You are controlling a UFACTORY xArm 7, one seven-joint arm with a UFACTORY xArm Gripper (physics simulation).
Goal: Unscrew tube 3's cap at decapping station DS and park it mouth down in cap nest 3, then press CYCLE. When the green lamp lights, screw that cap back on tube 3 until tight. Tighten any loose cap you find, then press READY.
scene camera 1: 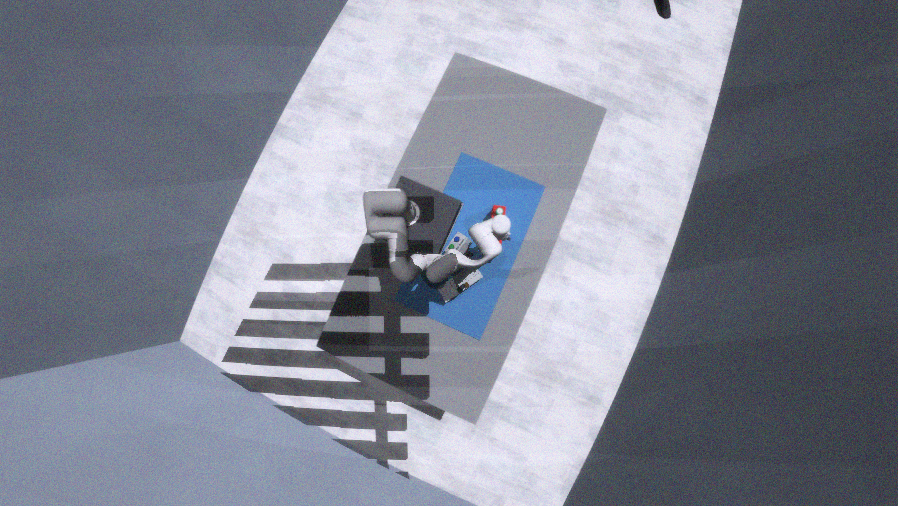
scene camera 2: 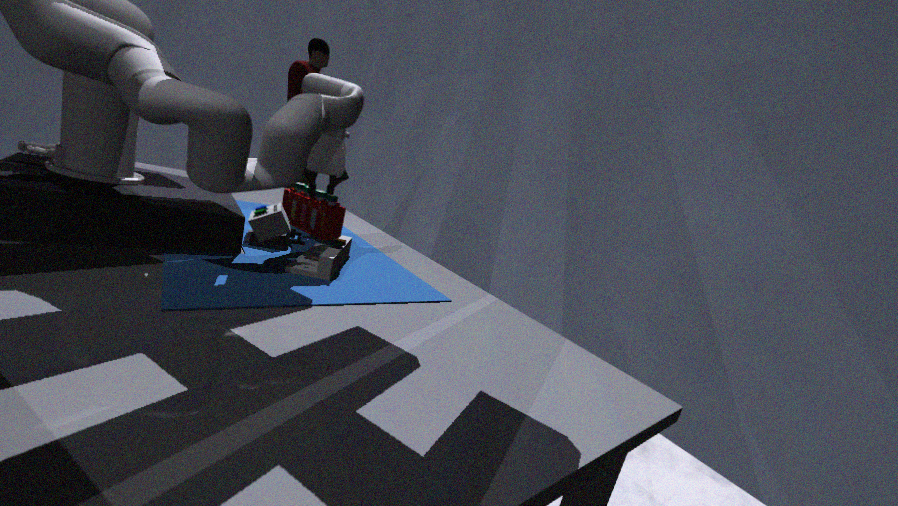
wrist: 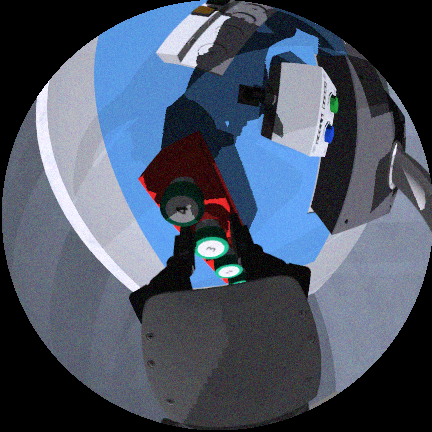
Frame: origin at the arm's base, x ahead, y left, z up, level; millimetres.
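Seen in the pictures: gripper, fingertip midpoint: (scene camera 2: pixel 320 198) (wrist: pixel 209 227); arm's base, link origin: (scene camera 1: pixel 407 213) (scene camera 2: pixel 98 174) (wrist: pixel 394 164).
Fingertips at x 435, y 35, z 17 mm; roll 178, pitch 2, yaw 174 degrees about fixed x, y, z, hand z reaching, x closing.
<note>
Pixels of each thing's top centre, then the offset from my fingertips to it. "*": a spot on its surface instead. Level surfaces: height alone.
- red tube rack, top centre: (wrist: pixel 218 248) (scene camera 2: pixel 314 195) (scene camera 1: pixel 497 228) 2 mm back, 35 mm left, 0 mm up
- cap 4, top centre: (wrist: pixel 181 209) 14 mm ahead, 41 mm right, 18 mm up
- cap 3, top centre: (wrist: pixel 210 248) 3 mm ahead, 10 mm left, 18 mm up
- cap 2, top centre: (wrist: pixel 228 271) 7 mm back, 61 mm left, 18 mm up
- light block, top centre: (scene camera 2: pixel 325 238) (scene camera 1: pixel 459 282) 83 mm back, 265 mm right, 50 mm down
- sloped button box, top centre: (wrist: pixel 329 113) (scene camera 2: pixel 273 204) (scene camera 1: pixel 458 245) 149 mm back, 100 mm right, 19 mm down
- green button, top centre: (wrist: pixel 337 104) 177 mm back, 116 mm right, 28 mm down
- blue button, top centre: (wrist: pixel 332 135) 165 mm back, 72 mm right, 28 mm down
- black fitting, surface spot: (wrist: pixel 250 94) * 80 mm back, 118 mm right, 84 mm down
- blue mat, surface height: 103 mm down
A red tube rack (scene camera 1: pixel 493 206) (scene camera 2: pixel 301 211) (wrist: pixel 185 162) stands on the blue mat. In the wrist view, green-rimmed caps show in a row: cap 4 (wrist: pixel 182 207), cap 3 (wrist: pixel 211 248) and cap 2 (wrist: pixel 229 271), with part of another beyond. My gripper (wrist: pixel 209 227) (scene camera 2: pixel 321 186) is shut on cap 3, one black finger on each side, above the rack. Tube 3 is hidden below its cap. A light block (wrist: pixel 175 47) (scene camera 2: pixel 336 254) with round outlines lies partly in shadow. The sloped button box (wrist: pixel 300 107) (scene camera 2: pixel 271 221) carries a green button (wrist: pixel 334 104) and a blue button (wrist: pixel 329 134).
A black fitting (wrist: pixel 250 94) sticks out from the button box. An amber piece (wrist: pixel 203 10) sits on the light block. The dark arm base plate (scene camera 1: pixel 433 232) lies beside the blue mat (scene camera 1: pixel 496 179) (scene camera 2: pixel 389 282). A person in red (scene camera 2: pixel 297 76) stands behind the arm.
</note>
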